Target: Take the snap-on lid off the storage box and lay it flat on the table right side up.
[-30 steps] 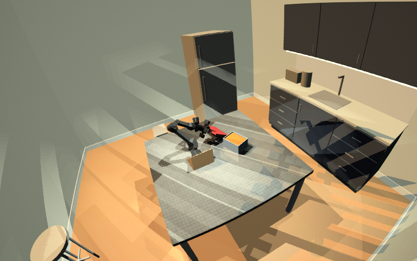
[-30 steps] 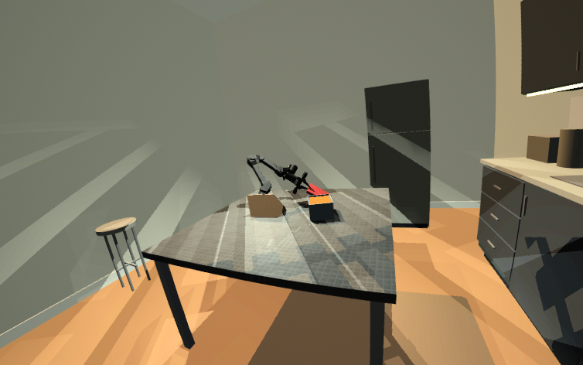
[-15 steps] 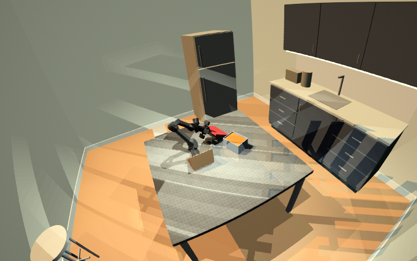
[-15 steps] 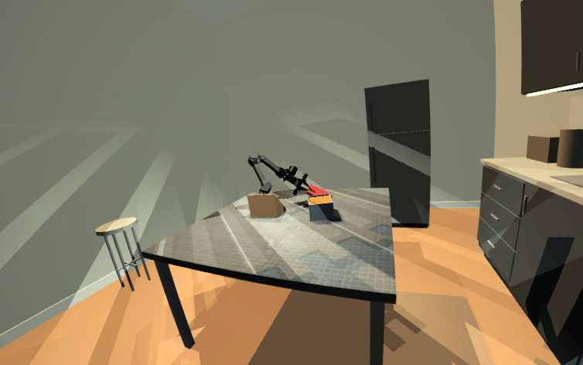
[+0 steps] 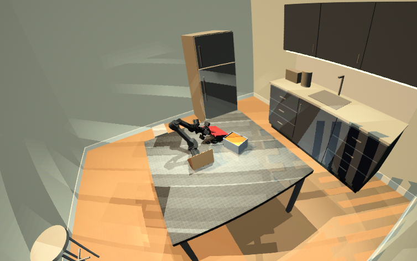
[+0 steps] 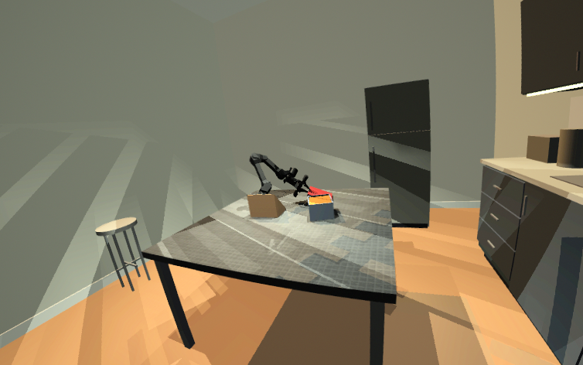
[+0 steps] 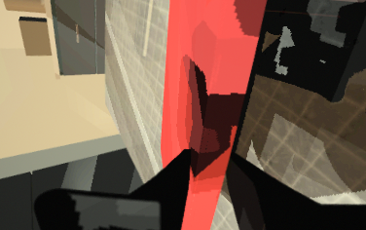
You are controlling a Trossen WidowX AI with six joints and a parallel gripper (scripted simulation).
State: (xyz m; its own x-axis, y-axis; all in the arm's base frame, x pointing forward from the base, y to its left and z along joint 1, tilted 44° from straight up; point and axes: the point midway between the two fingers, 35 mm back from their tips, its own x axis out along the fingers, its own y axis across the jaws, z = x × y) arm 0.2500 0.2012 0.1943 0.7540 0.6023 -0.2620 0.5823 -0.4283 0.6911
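The lid is 8 cm ahead of my gripper tip, 3 cm below it and 1 cm to the left of it. Also, from my gripper tip: storage box 28 cm to the right, 14 cm ahead, 3 cm below.
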